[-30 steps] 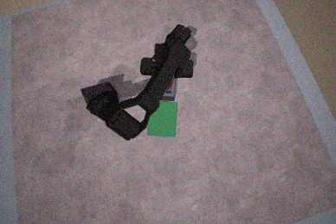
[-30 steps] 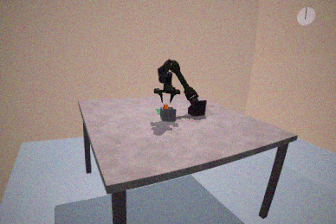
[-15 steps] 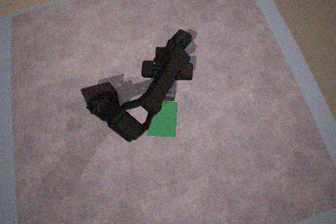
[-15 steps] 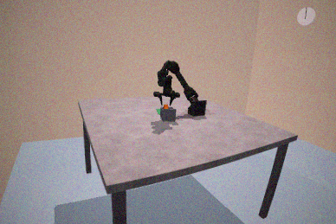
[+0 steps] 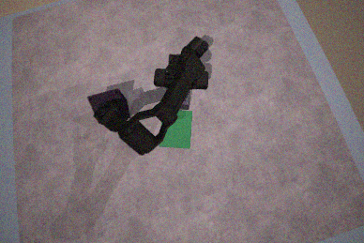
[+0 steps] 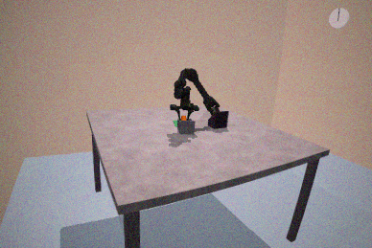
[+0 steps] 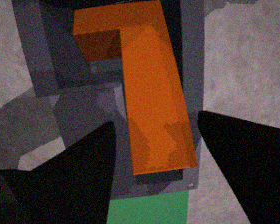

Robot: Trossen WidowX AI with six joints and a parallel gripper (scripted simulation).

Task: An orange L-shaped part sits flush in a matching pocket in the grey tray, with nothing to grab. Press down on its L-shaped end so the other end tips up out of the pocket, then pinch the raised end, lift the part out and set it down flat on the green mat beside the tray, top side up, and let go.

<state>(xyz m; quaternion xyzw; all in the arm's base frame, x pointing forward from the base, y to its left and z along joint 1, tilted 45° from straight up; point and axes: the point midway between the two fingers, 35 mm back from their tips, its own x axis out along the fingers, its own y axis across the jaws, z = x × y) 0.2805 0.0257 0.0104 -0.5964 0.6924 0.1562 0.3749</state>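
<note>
The green mat lies 60 mm behind my gripper tip, 130 mm to the right of it and 80 mm below it. Also, from my gripper tip: orange L-shaped part: 40 mm to the left, 30 mm below.
</note>
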